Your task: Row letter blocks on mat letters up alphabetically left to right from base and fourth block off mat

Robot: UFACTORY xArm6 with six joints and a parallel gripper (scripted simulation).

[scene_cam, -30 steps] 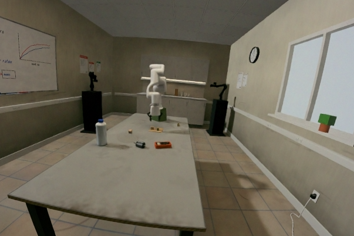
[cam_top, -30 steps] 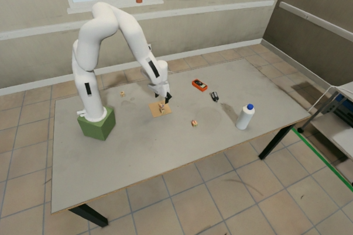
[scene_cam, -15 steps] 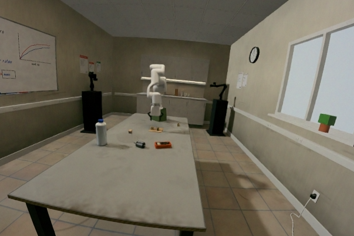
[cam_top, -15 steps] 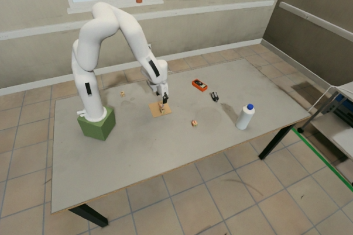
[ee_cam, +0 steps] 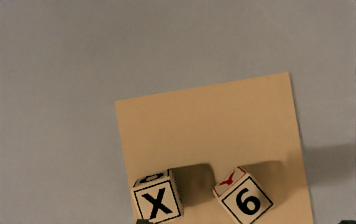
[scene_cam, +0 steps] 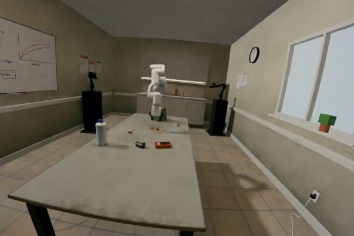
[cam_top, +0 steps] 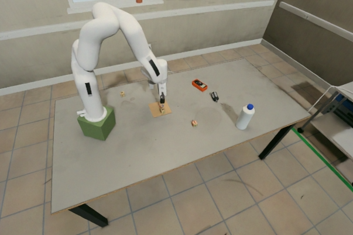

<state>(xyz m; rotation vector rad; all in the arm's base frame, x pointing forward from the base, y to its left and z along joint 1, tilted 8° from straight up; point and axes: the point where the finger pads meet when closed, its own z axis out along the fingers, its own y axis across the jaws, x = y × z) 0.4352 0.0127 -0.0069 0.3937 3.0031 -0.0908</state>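
Right now my hand is 110 mm above the tan mat, 10 mm to the right of it and 10 mm past it. Also, from my hand: white bottle (430 mm ahead, 390 mm to the right, 20 mm below); orange meter (390 mm ahead, 100 mm to the left, 100 mm below); small black object (420 mm ahead, 90 mm to the right, 90 mm below).
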